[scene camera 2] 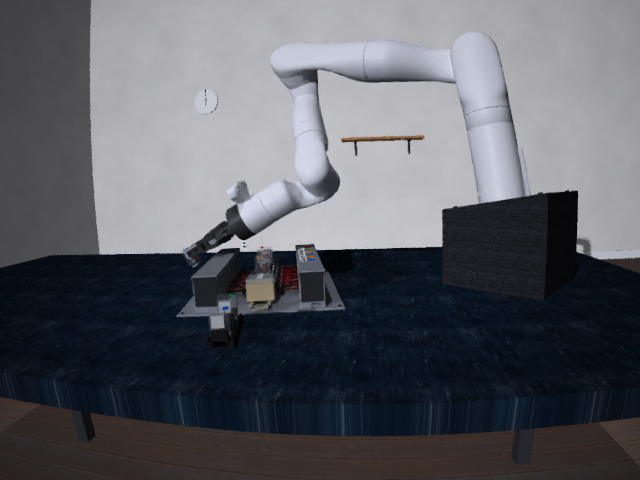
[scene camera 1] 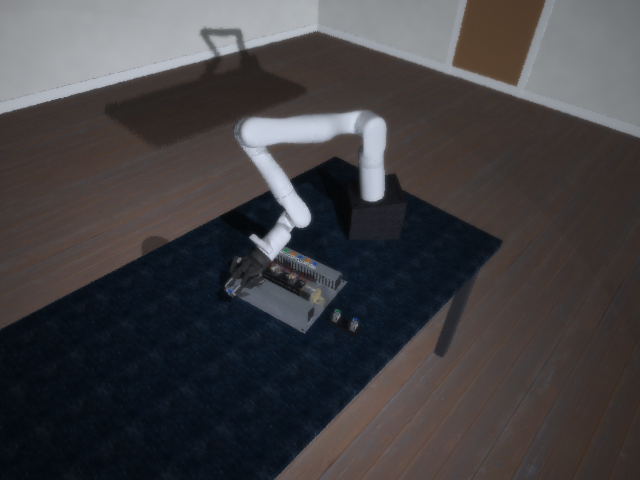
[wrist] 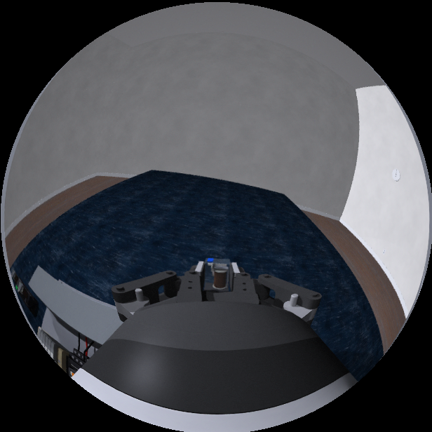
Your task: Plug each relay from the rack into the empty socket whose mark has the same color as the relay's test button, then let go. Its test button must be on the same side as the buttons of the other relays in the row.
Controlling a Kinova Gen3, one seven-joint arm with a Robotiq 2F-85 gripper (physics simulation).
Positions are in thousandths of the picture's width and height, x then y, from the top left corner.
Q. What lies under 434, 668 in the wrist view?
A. My gripper.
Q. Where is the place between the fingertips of my gripper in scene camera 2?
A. At 296, 528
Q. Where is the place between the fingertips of my gripper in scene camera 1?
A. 359, 605
